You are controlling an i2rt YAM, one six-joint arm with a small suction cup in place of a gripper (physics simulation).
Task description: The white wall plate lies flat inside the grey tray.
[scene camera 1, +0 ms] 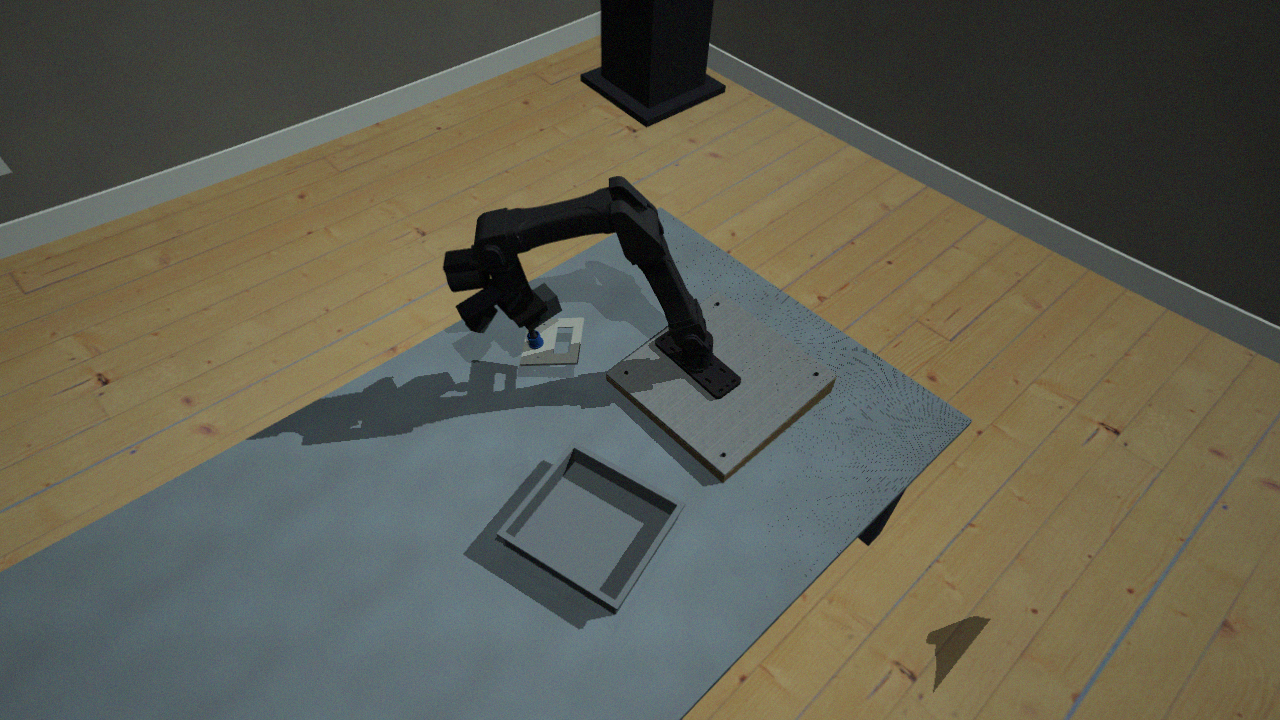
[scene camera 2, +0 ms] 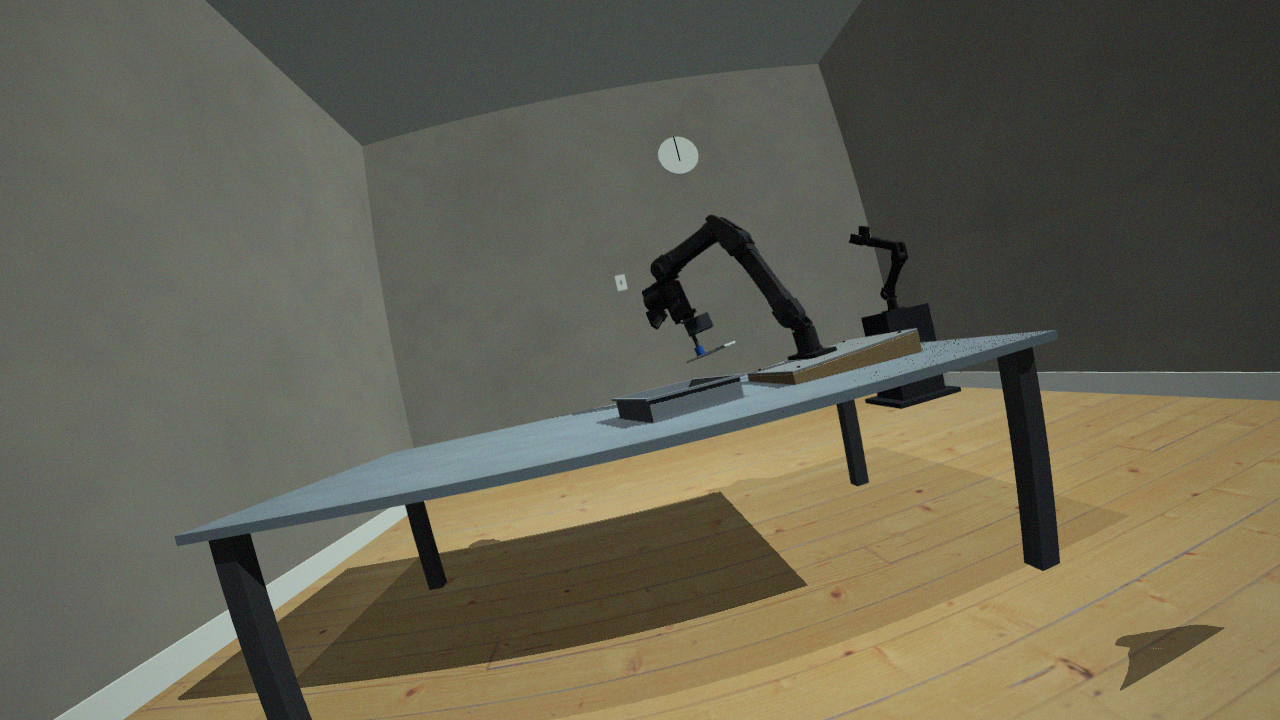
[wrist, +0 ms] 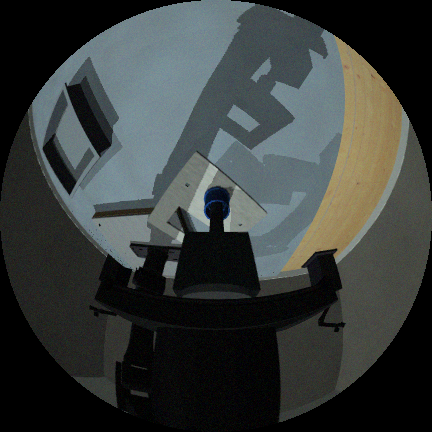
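Observation:
My suction cup (scene camera 1: 535, 341) (scene camera 2: 699, 351) (wrist: 217, 202) is blue and is shut on the white wall plate (scene camera 1: 544, 354) (scene camera 2: 728, 343) (wrist: 175, 192). It holds the plate from above, off the plate's rectangular opening. In scene camera 2 the plate hangs in the air above the table, and its separate shadow shows in the wrist view. The grey tray (scene camera 1: 581, 528) (scene camera 2: 698, 403) (wrist: 75, 135) stands on the table, open at the top and empty. The plate is apart from the tray, beyond it in scene camera 1. Part of the plate is hidden behind the cup and its stem in the wrist view.
The arm stands on a thick light board (scene camera 1: 769, 358) (scene camera 2: 859, 360) (wrist: 120, 230), to the right of the plate in scene camera 1. The board and tray rest on the blue-grey table (scene camera 1: 268, 555) (scene camera 2: 447, 465). Another black arm (scene camera 2: 896, 259) stands on a pedestal (scene camera 1: 656, 53) beyond the table.

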